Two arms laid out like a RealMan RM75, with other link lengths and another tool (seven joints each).
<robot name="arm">
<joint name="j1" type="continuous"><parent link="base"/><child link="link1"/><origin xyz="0 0 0.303"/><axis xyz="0 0 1"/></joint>
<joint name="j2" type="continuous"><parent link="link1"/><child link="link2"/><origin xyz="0 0 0" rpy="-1.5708 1.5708 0"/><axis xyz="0 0 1"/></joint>
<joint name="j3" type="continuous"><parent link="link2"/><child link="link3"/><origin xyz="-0.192 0 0" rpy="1.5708 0 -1.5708"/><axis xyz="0 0 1"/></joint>
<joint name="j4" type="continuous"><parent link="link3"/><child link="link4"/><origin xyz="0 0 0" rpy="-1.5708 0 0"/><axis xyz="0 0 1"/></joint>
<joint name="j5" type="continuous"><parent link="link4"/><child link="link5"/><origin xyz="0 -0.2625 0" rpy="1.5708 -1.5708 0"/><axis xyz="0 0 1"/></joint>
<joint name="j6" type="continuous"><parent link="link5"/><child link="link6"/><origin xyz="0 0 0" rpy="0 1.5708 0"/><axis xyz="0 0 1"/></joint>
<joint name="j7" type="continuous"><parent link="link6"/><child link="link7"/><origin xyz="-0.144 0 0" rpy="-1.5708 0 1.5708"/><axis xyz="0 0 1"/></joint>
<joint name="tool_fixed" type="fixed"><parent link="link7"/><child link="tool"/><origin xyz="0.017 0.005 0.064" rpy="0 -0.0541 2.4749"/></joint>
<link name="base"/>
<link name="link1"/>
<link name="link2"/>
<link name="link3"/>
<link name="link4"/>
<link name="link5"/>
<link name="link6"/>
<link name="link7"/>
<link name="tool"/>
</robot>
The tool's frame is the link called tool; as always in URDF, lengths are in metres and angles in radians. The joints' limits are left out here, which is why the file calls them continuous.
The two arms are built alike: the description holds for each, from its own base.
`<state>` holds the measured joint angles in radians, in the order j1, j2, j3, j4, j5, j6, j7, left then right.
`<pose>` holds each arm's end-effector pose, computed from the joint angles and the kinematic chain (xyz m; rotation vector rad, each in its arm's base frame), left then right.
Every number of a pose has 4 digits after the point. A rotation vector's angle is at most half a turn.
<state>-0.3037 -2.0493 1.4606 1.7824 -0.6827 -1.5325 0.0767 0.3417 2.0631 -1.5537 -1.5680 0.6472 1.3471 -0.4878</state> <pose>-0.1248 0.3485 0.0804 -1.7240 -2.0808 -0.0967 0.1283 0.3929 0.0345 -2.7433 0.0391 -0.3649</pose>
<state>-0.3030 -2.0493 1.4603 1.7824 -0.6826 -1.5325 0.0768 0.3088 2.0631 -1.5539 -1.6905 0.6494 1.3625 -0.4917</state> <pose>-0.1251 0.3485 0.0805 -1.7230 -2.0813 -0.0967 0.1030 0.3908 0.0527 -2.6989 -0.0488 -0.3239</pose>
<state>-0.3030 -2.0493 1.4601 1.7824 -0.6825 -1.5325 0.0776 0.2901 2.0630 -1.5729 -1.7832 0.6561 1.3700 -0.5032</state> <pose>-0.1251 0.3485 0.0806 -1.7236 -2.0806 -0.0966 0.0780 0.3848 0.0609 -2.6755 -0.1510 -0.2914</pose>
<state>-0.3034 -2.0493 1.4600 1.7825 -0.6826 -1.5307 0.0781 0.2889 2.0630 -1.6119 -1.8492 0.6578 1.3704 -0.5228</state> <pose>-0.1248 0.3489 0.0807 -1.7246 -2.0789 -0.0990 0.0525 0.3764 0.0595 -2.6670 -0.2778 -0.2715</pose>
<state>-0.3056 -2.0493 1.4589 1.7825 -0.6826 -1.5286 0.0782 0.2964 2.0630 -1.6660 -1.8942 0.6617 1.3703 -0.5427</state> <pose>-0.1240 0.3497 0.0810 -1.7261 -2.0763 -0.1034 0.0286 0.3641 0.0501 -2.6763 -0.4080 -0.2545</pose>
